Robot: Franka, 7 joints.
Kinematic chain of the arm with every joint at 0, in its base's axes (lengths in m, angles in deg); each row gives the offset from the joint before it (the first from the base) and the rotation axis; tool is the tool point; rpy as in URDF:
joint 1: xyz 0 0 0.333 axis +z
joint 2: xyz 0 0 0 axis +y
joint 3: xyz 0 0 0.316 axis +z
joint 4: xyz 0.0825 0 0 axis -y
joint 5: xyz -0.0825 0 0.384 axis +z
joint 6: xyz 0 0 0 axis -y
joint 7: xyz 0.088 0 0 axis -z
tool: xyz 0 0 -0.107 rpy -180 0 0
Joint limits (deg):
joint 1: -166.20..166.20
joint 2: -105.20..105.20
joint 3: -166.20..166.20
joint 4: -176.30..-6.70
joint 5: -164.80..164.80
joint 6: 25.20..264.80
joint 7: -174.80..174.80
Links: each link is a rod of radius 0.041 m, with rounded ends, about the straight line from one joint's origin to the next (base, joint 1, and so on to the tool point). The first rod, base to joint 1, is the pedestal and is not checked.
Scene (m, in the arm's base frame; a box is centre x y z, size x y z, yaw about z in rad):
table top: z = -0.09
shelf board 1: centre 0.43 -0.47 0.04 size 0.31 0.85 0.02 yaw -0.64
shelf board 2: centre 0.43 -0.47 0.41 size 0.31 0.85 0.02 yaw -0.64
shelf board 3: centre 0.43 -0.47 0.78 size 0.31 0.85 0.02 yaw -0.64
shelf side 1: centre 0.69 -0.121 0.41 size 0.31 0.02 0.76 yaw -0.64
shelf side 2: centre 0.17 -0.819 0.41 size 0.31 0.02 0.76 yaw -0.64
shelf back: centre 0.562 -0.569 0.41 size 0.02 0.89 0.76 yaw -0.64
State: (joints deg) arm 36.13 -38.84 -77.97 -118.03 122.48 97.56 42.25
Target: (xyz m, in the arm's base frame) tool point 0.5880 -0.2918 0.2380
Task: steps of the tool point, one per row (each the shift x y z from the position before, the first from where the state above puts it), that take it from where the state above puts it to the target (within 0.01 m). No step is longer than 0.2 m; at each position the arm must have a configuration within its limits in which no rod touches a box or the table.
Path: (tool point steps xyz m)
1: 0.0497 0.1547 0.0260
2: -0.0316 0.1394 0.0366
3: -0.0909 0.0897 0.0259
4: 0.0656 -0.0139 -0.0879
5: 0.0377 -0.0180 -0.0993
6: 0.0088 -0.0164 -0.1020
7: -0.0177 -0.0089 -0.0960
8: -0.0383 0.0027 -0.0823
9: 0.0655 -0.0614 -0.0158
10: 0.0675 -0.0541 -0.0041
11: 0.0669 -0.0452 0.0060
12: 0.0637 -0.0355 0.0139

